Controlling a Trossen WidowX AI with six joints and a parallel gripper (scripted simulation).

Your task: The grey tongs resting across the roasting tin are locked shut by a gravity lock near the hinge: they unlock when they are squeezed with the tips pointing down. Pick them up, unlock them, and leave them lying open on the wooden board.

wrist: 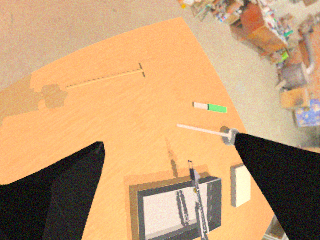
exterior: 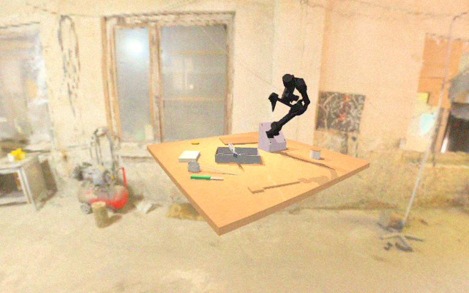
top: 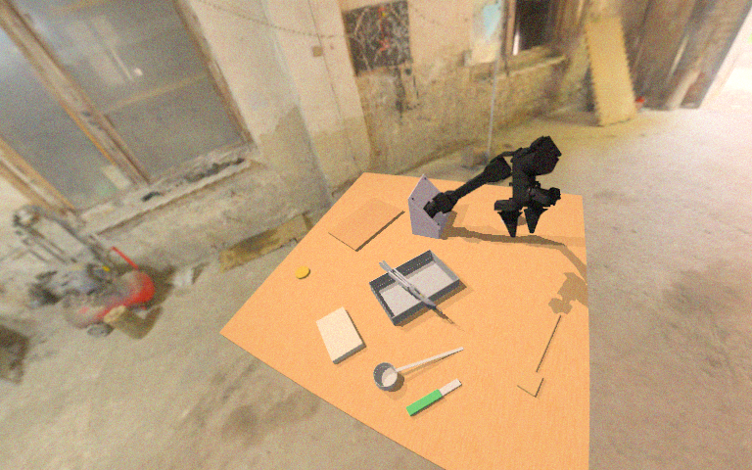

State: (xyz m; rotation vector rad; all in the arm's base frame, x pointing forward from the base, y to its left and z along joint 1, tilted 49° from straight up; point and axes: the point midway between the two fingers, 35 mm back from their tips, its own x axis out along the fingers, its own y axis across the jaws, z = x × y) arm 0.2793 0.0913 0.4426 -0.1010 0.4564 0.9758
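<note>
Right now the grey roasting tin is 7 cm ahead of my gripper tip, 33 cm to the right of it and 32 cm below it. Round my gripper tip: green-handled tool 39 cm ahead, 11 cm to the right, 34 cm below; wooden board 22 cm behind, 76 cm to the right, 34 cm below; white block 37 cm ahead, 50 cm to the right, 33 cm below.
</note>
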